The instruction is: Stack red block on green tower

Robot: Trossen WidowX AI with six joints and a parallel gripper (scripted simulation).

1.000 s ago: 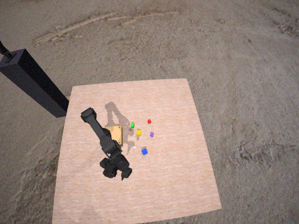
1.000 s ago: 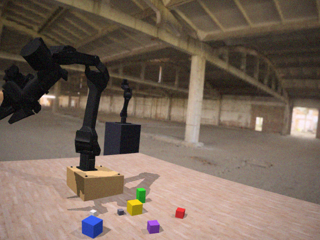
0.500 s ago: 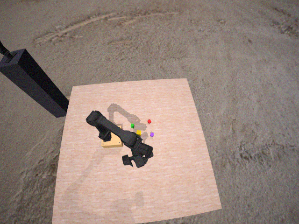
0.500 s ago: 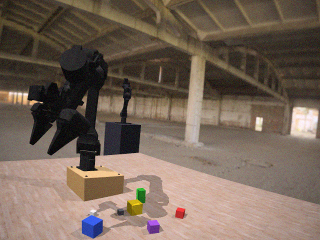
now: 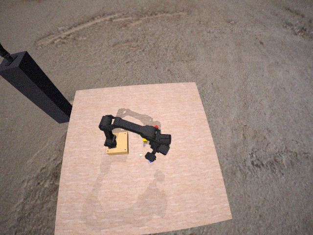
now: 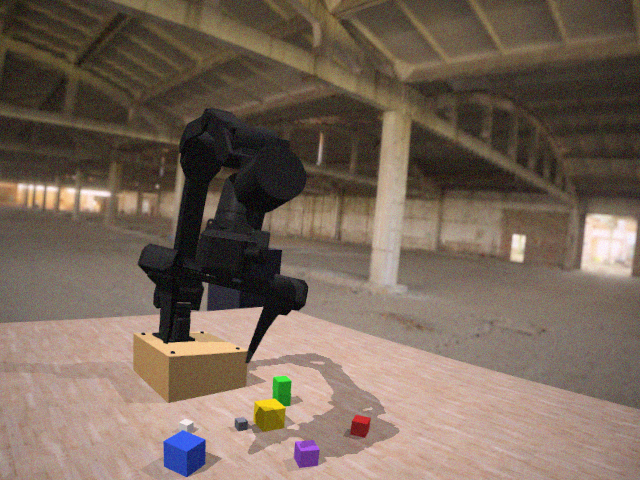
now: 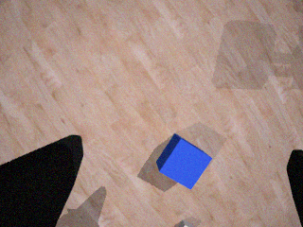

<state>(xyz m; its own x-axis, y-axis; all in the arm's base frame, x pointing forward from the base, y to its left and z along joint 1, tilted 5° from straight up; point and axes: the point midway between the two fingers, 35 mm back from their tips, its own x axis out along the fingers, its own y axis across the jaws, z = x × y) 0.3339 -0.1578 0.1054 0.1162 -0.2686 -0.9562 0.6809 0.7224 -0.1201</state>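
My gripper tip is now 40 mm short of the red block, 270 mm to the right of it and 160 mm above it. The rest, counted from my gripper tip: blue block 50 mm behind, 10 mm to the left, 150 mm below; small white block 130 mm behind, 60 mm to the left, 170 mm below; purple block 40 mm ahead, 140 mm to the left, 160 mm below.
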